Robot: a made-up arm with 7 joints.
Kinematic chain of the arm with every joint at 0, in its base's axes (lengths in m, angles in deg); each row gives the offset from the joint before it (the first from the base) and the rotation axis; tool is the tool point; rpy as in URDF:
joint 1: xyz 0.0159 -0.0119 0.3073 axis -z
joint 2: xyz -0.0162 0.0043 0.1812 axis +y
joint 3: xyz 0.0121 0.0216 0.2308 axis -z
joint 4: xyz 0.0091 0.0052 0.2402 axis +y
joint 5: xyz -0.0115 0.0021 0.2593 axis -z
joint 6: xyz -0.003 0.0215 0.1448 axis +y
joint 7: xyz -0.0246 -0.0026 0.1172 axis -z
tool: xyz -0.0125 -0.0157 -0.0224 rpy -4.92 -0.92 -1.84
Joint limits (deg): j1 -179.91..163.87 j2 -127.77..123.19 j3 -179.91..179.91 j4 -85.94..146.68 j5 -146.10..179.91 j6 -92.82..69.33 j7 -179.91..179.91
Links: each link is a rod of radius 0.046 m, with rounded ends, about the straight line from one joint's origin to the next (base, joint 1, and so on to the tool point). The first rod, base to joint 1, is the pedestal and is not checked.
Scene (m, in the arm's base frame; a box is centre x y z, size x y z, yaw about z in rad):
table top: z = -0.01
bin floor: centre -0.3 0.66 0 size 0.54 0.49 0.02 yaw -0.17
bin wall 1: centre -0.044 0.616 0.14 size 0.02 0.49 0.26 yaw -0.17
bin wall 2: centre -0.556 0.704 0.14 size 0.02 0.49 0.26 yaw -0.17
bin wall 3: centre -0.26 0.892 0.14 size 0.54 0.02 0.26 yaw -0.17
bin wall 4: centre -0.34 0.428 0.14 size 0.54 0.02 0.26 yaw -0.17
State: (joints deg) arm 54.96 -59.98 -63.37 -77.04 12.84 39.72 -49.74
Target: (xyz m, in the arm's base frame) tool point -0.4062 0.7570 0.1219
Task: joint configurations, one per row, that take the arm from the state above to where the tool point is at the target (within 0.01 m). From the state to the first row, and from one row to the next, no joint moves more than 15 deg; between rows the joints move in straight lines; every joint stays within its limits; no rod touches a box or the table.
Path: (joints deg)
1: 67.85 -69.84 -61.97 -64.41 12.16 37.38 -48.69
2: 80.74 -79.70 -60.57 -51.79 11.48 35.03 -47.63
3: 75.32 -93.06 -56.41 -39.54 10.89 34.40 -47.20
4: 69.90 -106.41 -52.25 -27.28 10.30 33.77 -46.76

